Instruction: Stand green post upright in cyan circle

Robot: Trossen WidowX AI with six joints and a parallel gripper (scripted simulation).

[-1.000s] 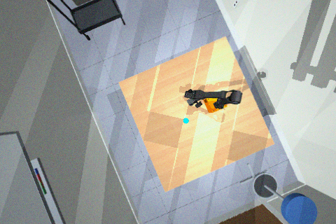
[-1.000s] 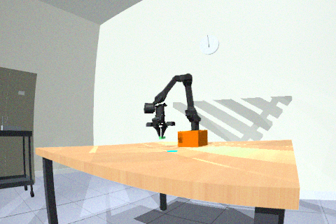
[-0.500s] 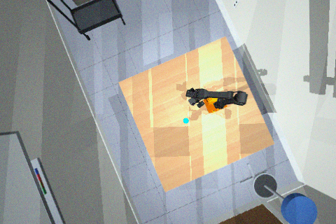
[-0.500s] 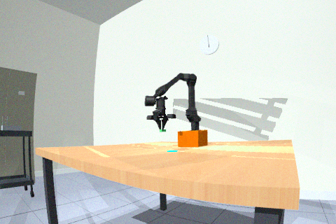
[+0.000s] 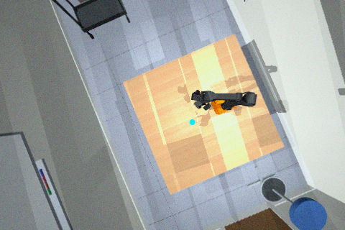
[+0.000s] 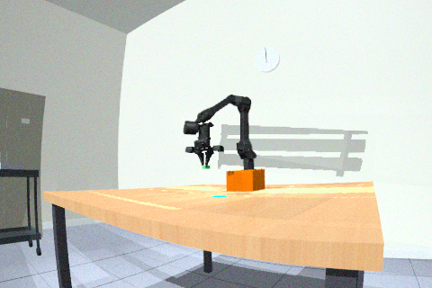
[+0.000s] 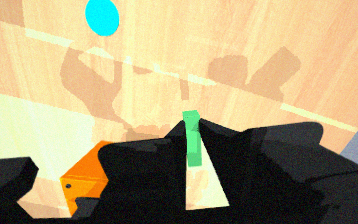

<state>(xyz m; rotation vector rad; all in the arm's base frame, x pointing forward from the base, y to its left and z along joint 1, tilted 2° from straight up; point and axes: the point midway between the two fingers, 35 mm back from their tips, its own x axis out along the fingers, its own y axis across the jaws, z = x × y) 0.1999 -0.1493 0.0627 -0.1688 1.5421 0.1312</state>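
My gripper tip is now 14 cm short of the cyan circle, 16 cm to the right of it and 13 cm above it. From my gripper tip the other things lie so: green post 2 cm behind.
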